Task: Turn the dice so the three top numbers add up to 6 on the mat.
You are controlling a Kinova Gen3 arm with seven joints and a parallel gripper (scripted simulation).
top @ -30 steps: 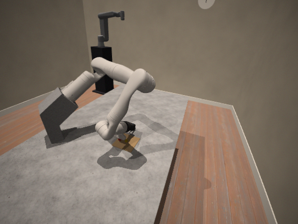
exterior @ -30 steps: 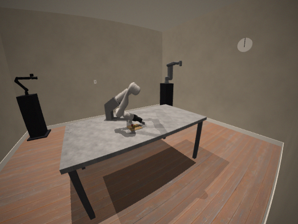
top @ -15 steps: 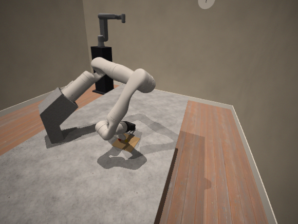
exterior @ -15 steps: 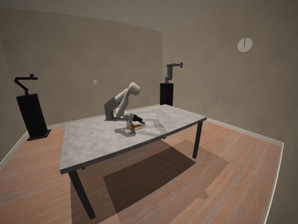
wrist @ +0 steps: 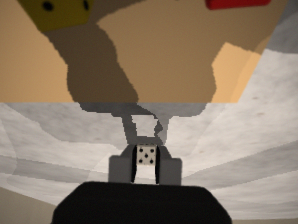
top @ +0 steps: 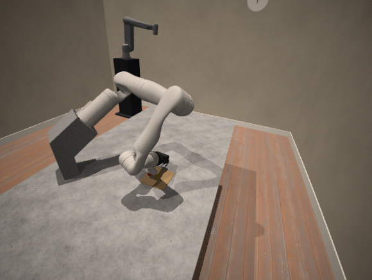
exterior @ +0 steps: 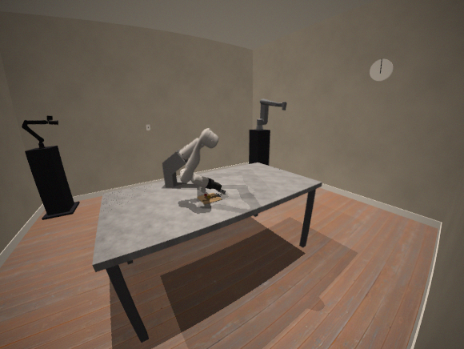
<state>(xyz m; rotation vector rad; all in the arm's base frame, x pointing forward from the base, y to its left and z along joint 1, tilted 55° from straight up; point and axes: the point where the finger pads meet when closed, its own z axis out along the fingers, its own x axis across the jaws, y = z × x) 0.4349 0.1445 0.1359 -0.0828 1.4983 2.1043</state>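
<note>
My gripper is now 13 cm to the left of the yellow die, 2 cm short of it and 1 cm above it. From my hand the other things lie so: tan mat (13 cm to the right, 2 cm below, 2 cm ahead); then white die (1 cm to the left, 1 cm below); then red die (13 cm to the right, 2 cm behind, 1 cm below).
</note>
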